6 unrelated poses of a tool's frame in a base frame.
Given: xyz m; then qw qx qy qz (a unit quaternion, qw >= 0).
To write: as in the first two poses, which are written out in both.
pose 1, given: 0.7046 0.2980 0.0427 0.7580 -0.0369 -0.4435 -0.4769
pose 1, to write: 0.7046 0.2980 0.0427 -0.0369 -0.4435 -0.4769 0.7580
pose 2, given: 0.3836 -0.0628 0.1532 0.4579 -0.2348 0.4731 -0.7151
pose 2, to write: 0.3836 -0.0628 0.1532 -0.2348 0.4731 -0.7151 0.4579
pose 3, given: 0.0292 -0.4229 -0.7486 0.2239 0.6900 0.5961 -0.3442
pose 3, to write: 0.0292 -0.4229 -0.7486 0.6900 0.5961 -0.3442 0.2239
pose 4, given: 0.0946 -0.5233 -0.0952 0.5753 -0.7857 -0.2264 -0.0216
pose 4, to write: 0.0946 -0.5233 -0.0952 -0.7857 -0.2264 -0.0216 0.5753
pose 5, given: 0.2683 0.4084 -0.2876 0.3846 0.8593 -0.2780 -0.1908
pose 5, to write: 0.2683 0.4084 -0.2876 0.8593 -0.2780 -0.1908 0.3846
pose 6, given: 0.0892 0.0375 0.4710 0.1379 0.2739 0.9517 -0.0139
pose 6, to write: 0.0892 0.0375 0.4710 0.2739 0.9517 -0.0139 0.1379
